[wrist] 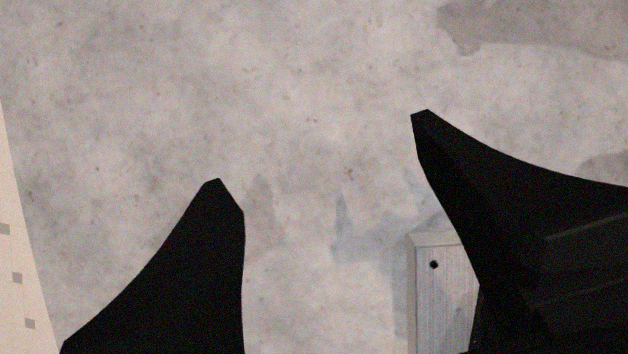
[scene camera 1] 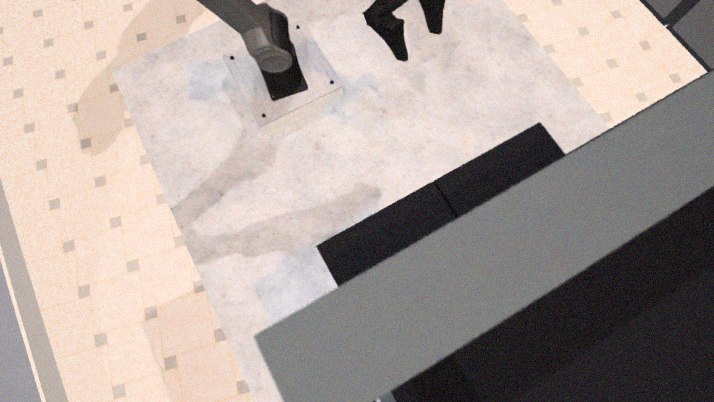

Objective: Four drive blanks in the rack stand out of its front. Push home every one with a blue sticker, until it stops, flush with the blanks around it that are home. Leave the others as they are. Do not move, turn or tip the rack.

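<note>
My gripper (scene camera 1: 418, 46) (wrist: 319, 167) is open, with its two black fingers apart and bare surface showing between them. It hangs above the pale surface near the top of the scene view, away from the grey and black structure. That structure, which looks like the rack (scene camera 1: 480, 245), runs diagonally across the lower right, with a long grey top and a dark part below it. Two black blocks side by side stand out along its upper edge; I cannot tell whether they are drive blanks. No blue sticker can be made out. The rack does not show in the wrist view.
The arm's metal base plate (scene camera 1: 245, 90) (wrist: 445, 300) is at the upper left in the scene view and lower right in the wrist view. The mottled pale mat (scene camera 1: 310, 170) (wrist: 300, 75) lies on a tiled floor (scene camera 1: 115, 260). Dark frames show at the upper right corner.
</note>
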